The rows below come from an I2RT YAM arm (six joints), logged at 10 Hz.
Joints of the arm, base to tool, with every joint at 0 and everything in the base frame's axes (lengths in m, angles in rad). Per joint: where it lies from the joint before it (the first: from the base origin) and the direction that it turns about. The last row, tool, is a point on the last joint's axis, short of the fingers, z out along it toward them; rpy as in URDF.
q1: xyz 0 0 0.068 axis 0 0 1
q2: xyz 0.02 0.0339 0.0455 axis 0 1 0
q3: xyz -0.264 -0.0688 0 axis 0 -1 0
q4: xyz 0.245 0.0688 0.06 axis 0 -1 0
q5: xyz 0.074 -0.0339 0.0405 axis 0 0 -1
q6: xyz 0.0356 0 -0.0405 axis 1 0 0
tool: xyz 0 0 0 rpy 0 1.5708 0
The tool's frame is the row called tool.
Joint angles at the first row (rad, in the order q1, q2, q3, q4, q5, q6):
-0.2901, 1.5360, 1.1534, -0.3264, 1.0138, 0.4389
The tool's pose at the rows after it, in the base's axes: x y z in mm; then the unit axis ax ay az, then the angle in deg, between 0 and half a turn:
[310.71, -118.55, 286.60, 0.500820, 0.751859, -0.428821, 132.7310]
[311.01, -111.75, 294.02, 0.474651, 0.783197, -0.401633, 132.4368]
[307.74, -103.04, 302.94, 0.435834, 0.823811, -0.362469, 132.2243]
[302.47, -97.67, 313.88, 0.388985, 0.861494, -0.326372, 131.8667]
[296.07, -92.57, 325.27, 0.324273, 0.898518, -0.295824, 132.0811]
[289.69, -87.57, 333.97, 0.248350, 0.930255, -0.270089, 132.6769]
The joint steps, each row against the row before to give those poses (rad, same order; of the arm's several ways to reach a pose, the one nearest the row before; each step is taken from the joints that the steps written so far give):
0.0137, -0.0065, 0.0191, -0.0240, -0.0485, -0.0137
0.0157, -0.0171, 0.0175, -0.0316, -0.0694, -0.0336
0.0160, -0.0329, 0.0114, -0.0420, -0.1011, -0.0477
0.0034, -0.0370, 0.0122, -0.0328, -0.1083, -0.0725
0.0008, -0.0362, 0.0168, -0.0420, -0.1111, -0.1018
0.0000, -0.0313, 0.0130, -0.0412, -0.1079, -0.1171

